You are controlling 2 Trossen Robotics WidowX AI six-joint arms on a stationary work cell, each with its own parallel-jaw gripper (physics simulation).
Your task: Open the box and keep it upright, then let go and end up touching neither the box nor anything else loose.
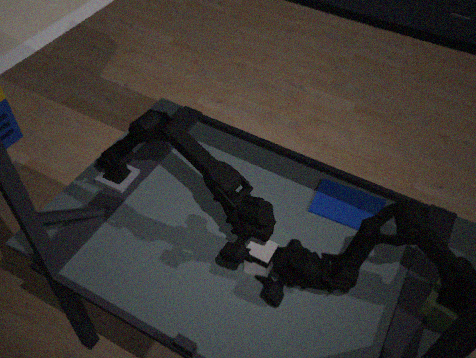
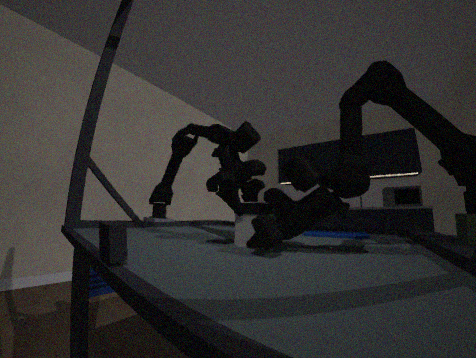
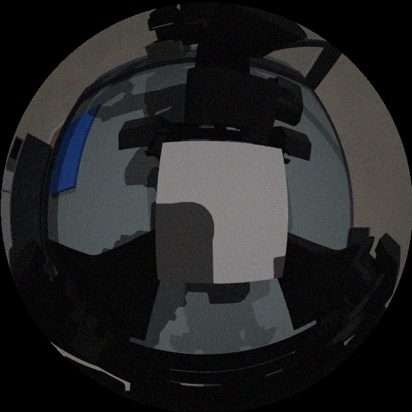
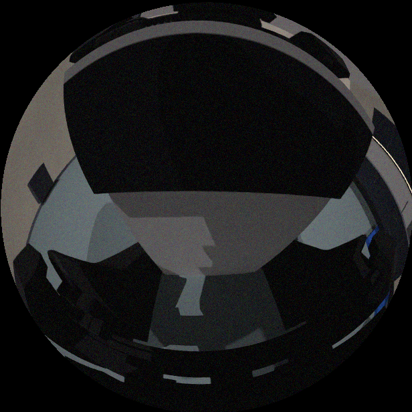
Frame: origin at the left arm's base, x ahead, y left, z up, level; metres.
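Seen in the pictures: left gripper, between the fingertips: (image 1: 256, 252) (image 2: 249, 215); right gripper, between the fingertips: (image 2: 254, 243); left arm's base, origin of its link: (image 1: 117, 174) (image 2: 158, 218); right arm's base, origin of its link: (image 1: 453, 299).
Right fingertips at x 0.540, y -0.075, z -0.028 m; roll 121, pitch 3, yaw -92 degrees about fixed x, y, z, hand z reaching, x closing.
Note:
Pixels of each thing's top centre, then the offset from my right fingertips to it. Level surfaces: height alone.
- blue object, centre of its top: (image 1: 348, 205) (image 2: 336, 233) dx +0.150, dy +0.332, dz +0.002 m
- table, height of its surface: dz -0.006 m
- green block, centre of its top: (image 1: 453, 299) dx +0.476, dy +0.111, dz +0.071 m
A small box (image 1: 263, 250) (image 2: 243, 231) (image 3: 230, 175) (image 4: 225, 240) stands upright near the middle of the table, with a white top, a black band around its upper part and a light lower body. The top looks closed over the body. My left gripper (image 1: 261, 254) (image 2: 252, 209) (image 3: 218, 231) comes down from above and is shut on the box's upper part, one finger on each side. My right gripper (image 1: 259, 270) (image 2: 250, 234) (image 4: 209, 234) reaches in low from the side and is shut on the box's lower body. The box and arms hide parts of both grippers' fingers.
A blue object (image 1: 345, 206) (image 2: 336, 234) (image 3: 75, 152) lies on the table (image 1: 140, 270) by its far edge, behind the right arm. A green block (image 1: 440, 312) is near the right arm's base. The two arms stand very close together around the box. A dark frame post rises at the left.

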